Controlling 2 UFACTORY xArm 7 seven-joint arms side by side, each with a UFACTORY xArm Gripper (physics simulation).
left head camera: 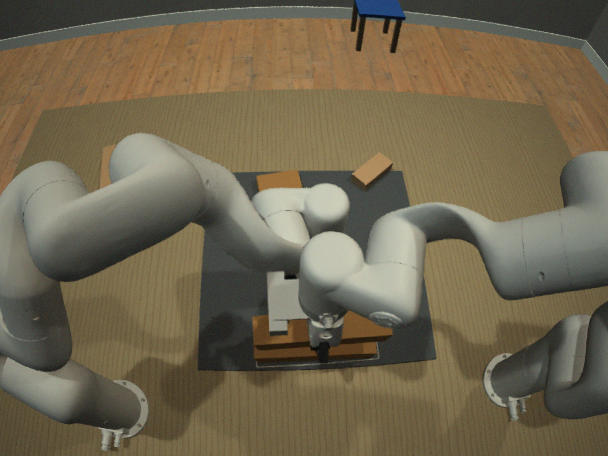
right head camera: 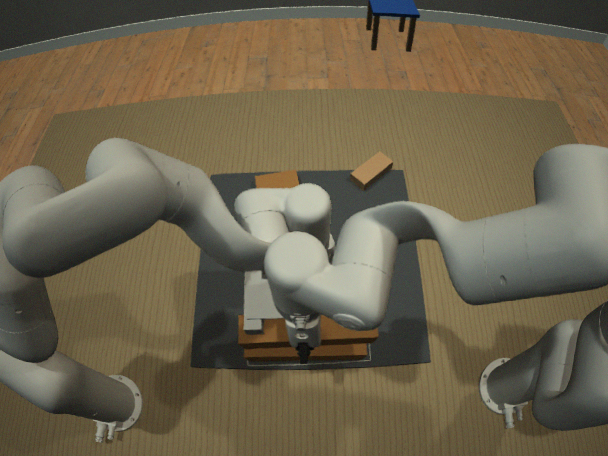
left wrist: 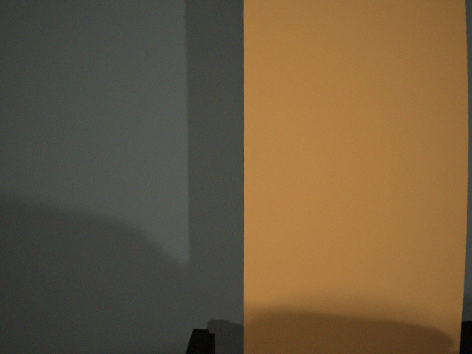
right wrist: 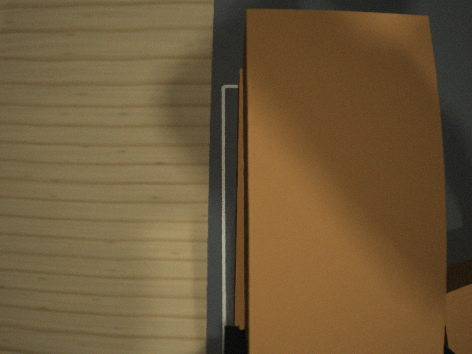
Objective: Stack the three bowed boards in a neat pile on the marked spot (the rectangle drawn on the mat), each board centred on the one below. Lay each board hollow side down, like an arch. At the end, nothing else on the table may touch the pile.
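Pixels of known places: left arm's base, origin of its link: (left head camera: 121, 409) (right head camera: 117, 403); right arm's base, origin of its link: (left head camera: 506, 380) (right head camera: 504, 386).
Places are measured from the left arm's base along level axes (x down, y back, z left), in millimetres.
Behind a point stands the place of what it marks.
Observation:
One bowed board (left head camera: 287, 353) @[x -52, y -155, z -337 mm] (right head camera: 265, 352) @[x -50, y -154, z -315 mm] (right wrist: 240, 200) @[x -52, y -149, z -340 mm] lies on the marked rectangle (left head camera: 378, 351) @[x -45, y -169, z -512 mm] (right head camera: 370, 352) @[x -45, y -170, z -511 mm] (right wrist: 224, 200). My right gripper (left head camera: 324, 352) (right head camera: 303, 352) (right wrist: 344, 344) @[x -120, y -182, z -391 mm] is shut on a second bowed board (left head camera: 362, 328) @[x -158, y -181, z -464 mm] (right head camera: 350, 330) @[x -158, y -180, z -470 mm] (right wrist: 345, 175) @[x -156, y -171, z -323 mm], arched side up. This board is above the first, roughly parallel to it; the exact gap is hidden. A third board (left wrist: 355, 150) @[x -44, y -404, z -358 mm] (right wrist: 460, 315) @[x -51, y -276, z -388 mm] lies on the mat, arms hiding it in the head views. My left gripper (left wrist: 337, 340) @[x -17, y -336, z -385 mm] is open with its fingers astride this board, a gap showing at the picture-left finger. The arms hide it in the head views.
An orange block (left head camera: 279, 181) @[x -31, y -576, z -286 mm] (right head camera: 276, 180) @[x -30, y -580, z -283 mm] lies at the mat's back edge. A tan block (left head camera: 371, 171) @[x -33, y -627, z -512 mm] (right head camera: 371, 170) @[x -33, y -629, z -514 mm] lies at its back right corner. A long tan piece (left head camera: 106, 167) @[x -17, y -611, z 203 mm] shows partly behind the left arm. The two arms are close together over the mat (left head camera: 225, 310) @[x -6, y -249, z -198 mm] (right head camera: 220, 310) @[x -6, y -246, z -200 mm].

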